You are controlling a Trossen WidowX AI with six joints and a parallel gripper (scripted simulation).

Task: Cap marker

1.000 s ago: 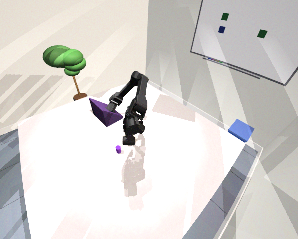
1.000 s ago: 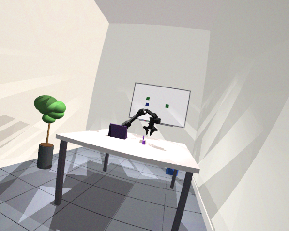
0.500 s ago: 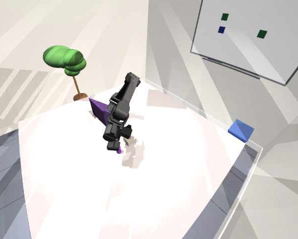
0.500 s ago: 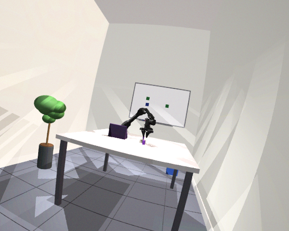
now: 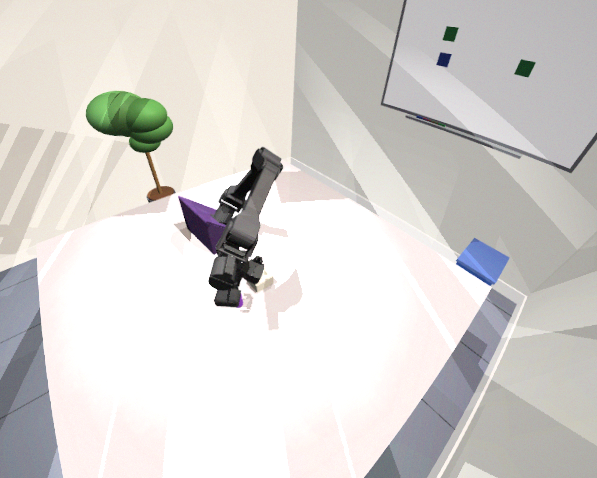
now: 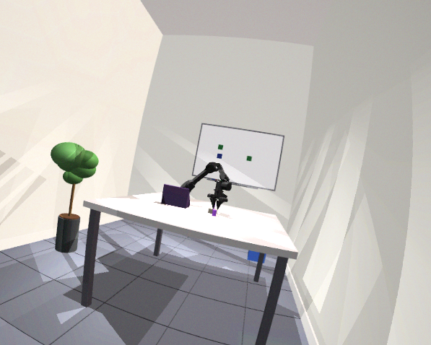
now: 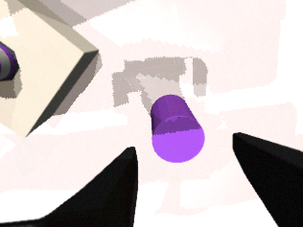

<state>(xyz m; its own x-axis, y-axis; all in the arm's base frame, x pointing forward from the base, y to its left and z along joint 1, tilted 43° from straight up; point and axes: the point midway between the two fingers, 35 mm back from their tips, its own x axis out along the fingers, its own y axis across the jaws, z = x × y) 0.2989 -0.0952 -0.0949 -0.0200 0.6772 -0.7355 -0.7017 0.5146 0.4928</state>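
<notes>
Now: the purple cap 30 mm below my gripper tip.
</notes>
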